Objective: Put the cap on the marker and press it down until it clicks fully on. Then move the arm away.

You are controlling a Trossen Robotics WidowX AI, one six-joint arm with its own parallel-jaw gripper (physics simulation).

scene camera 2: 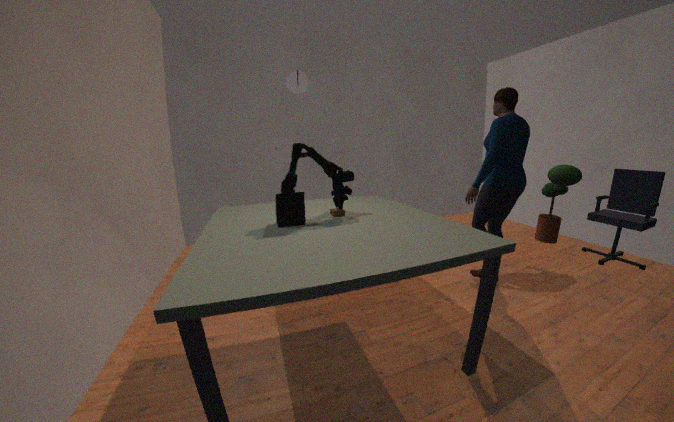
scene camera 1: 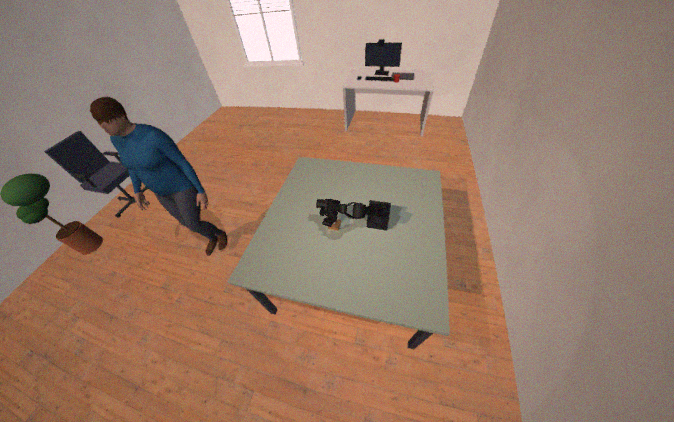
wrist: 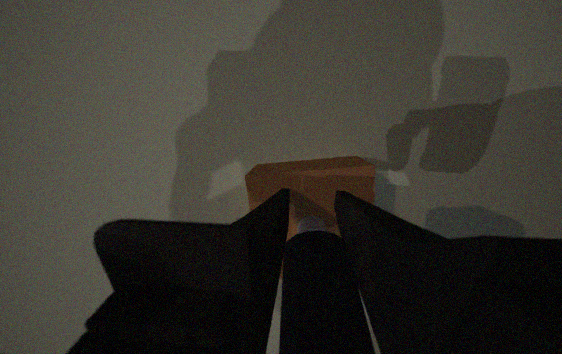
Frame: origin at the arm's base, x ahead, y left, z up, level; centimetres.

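Seen in the pictures: gripper, fingertip midpoint: [scene camera 2: 340, 209] [wrist: 312, 197]; arm's base at its link origin: [scene camera 2: 288, 198] [scene camera 1: 379, 208].
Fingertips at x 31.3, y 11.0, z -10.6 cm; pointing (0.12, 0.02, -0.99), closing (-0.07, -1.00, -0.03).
Observation:
Offsets run from my fingertips to a thing's middle. Level surfaces: height alone.
My gripper [scene camera 1: 330, 223] [scene camera 2: 340, 206] [wrist: 312, 197] is shut on a black cylinder, which looks like the cap {dx -2.6, dy +0.0, dz +4.7 cm} [wrist: 312, 285]. It stands upright between the fingers in the wrist view. A short pale grey part, apparently the marker {dx -2.0, dy +0.0, dz +2.7 cm} [wrist: 311, 224], shows at its far end, above an orange-brown block {dx -2.0, dy +0.0, dz -1.7 cm} [scene camera 1: 335, 226] [scene camera 2: 337, 213] [wrist: 277, 183]. The fingertips are close over the block. The fingers and the cylinder hide the joint, so how far the cap sits on the marker is hidden. I cannot tell whether the block touches the table.
The arm's black base [scene camera 1: 378, 215] [scene camera 2: 290, 209] stands on the pale green table {dz -3.4 cm} [scene camera 1: 380, 280] [scene camera 2: 325, 260]. A person in blue [scene camera 1: 155, 160] [scene camera 2: 507, 145] is beside the table on the floor. A chair [scene camera 1: 80, 157] [scene camera 2: 637, 195] and a potted plant [scene camera 1: 79, 237] [scene camera 2: 548, 228] are farther off.

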